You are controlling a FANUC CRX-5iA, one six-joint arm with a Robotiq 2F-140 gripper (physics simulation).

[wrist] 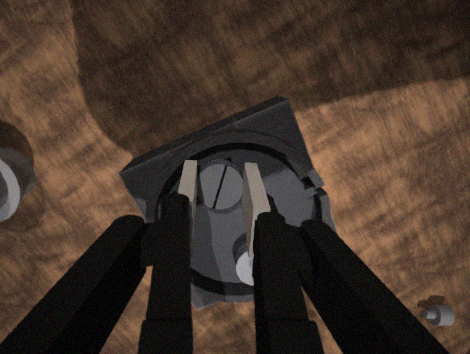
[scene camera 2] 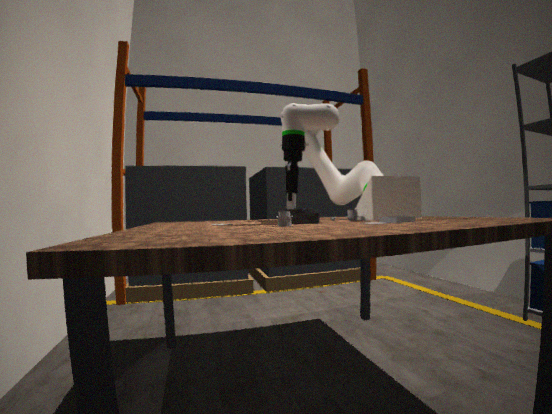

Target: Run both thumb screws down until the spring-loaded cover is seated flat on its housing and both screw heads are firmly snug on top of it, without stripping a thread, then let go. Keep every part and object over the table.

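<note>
The dark housing sits on the table. Its round grey cover lies within a dark ring. Two slotted thumb screws show in the wrist view. The upper thumb screw has its head between the two pale finger pads. The lower thumb screw stands raised and is partly hidden by the right finger. My gripper points down and is shut on the upper thumb screw's head, its pads close against both sides. Whether the cover is flat is hard to tell.
A grey cylindrical part stands beside the housing. Another small grey part stands farther right. A small pale peg lies to the lower right in the wrist view. A large light box stands behind, near the arm.
</note>
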